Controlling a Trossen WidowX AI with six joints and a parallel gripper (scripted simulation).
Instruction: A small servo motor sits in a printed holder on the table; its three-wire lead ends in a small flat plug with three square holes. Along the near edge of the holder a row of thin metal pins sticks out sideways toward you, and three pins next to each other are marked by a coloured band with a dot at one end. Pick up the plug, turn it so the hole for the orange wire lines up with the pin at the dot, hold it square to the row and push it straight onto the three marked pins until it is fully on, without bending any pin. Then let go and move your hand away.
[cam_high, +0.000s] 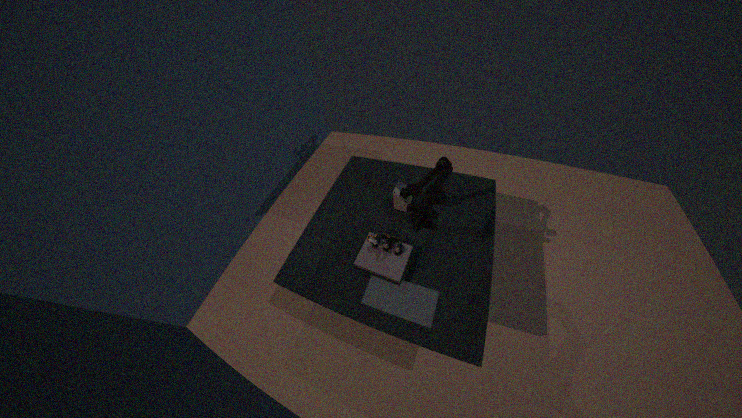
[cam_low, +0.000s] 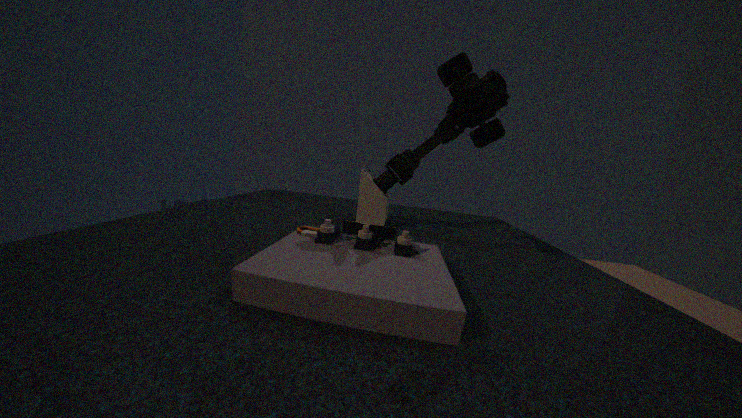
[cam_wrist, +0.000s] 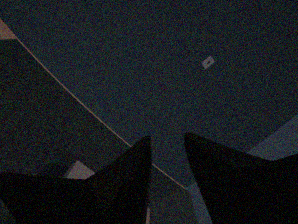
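The coloured band is 27 cm below my gripper tip, 18 cm to the right of it and 5 cm behind it. Also, from my gripper tip: printed holder: 32 cm below, 17 cm to the right, 10 cm ahead; then red dot: 27 cm below, 17 cm to the right, 5 cm behind.
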